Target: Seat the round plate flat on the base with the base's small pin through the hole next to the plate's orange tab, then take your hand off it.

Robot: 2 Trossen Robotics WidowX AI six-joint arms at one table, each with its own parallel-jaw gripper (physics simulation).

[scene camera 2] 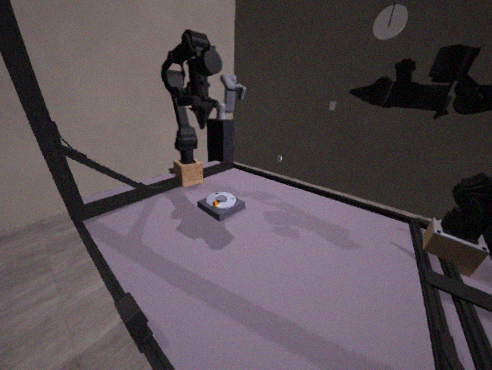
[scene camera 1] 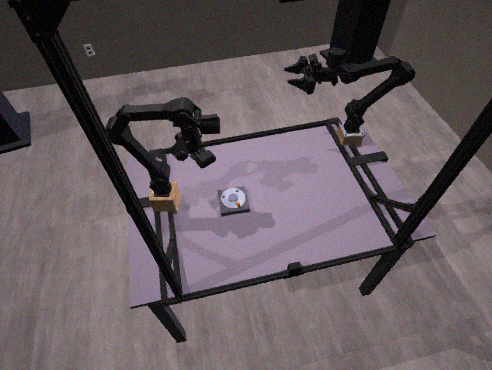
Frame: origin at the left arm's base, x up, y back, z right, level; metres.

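Where they show: left gripper, fingertip midpoint: (scene camera 2: 202,129); right gripper, fingertip midpoint: (scene camera 2: 354,92) (scene camera 1: 285,75); left arm's base, link origin: (scene camera 2: 187,161) (scene camera 1: 162,190); right arm's base, link origin: (scene camera 2: 458,232) (scene camera 1: 351,128).
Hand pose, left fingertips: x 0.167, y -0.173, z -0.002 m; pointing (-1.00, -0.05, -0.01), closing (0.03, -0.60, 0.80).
Things, the pixels of their top centre, and the offset from my left fingertips. "spot": a spot on its surface instead. Level surfaces: height alone.
- round pale plate, top centre: (scene camera 2: 221,195) (scene camera 1: 233,195) dx -0.217, dy -0.117, dz -0.003 m
- square dark base, top centre: (scene camera 2: 221,197) (scene camera 1: 232,197) dx -0.226, dy -0.116, dz -0.003 m
- table top, surface height: dx -0.266 m
- small dark block, surface spot: (scene camera 2: 131,311) (scene camera 1: 299,264) spot: dx -0.212, dy -0.367, dz +0.313 m
The round pale plate (scene camera 1: 242,197) (scene camera 2: 230,200) lies on the square dark base (scene camera 1: 235,212) (scene camera 2: 221,216) and looks flat. Its orange tab (scene camera 1: 238,204) (scene camera 2: 215,203) is near the front edge. Small dark marks show on the plate; the pin and its hole near the tab are too small to make out. My left gripper (scene camera 1: 187,151) (scene camera 2: 202,124) is shut and empty, high above the table and behind the plate, clear of it. My right gripper (scene camera 1: 288,75) (scene camera 2: 351,92) is open and empty, raised far from the plate; one finger shows in scene camera 2.
The table top (scene camera 1: 310,215) (scene camera 2: 280,295) has a dark frame along its edges, with a small dark block (scene camera 1: 295,268) (scene camera 2: 131,311) on the front rail. Wooden mounts (scene camera 1: 165,201) (scene camera 2: 189,174) (scene camera 1: 351,137) (scene camera 2: 452,249) carry the arms. Tall dark posts rise at the sides. Arm shadows cross the table.
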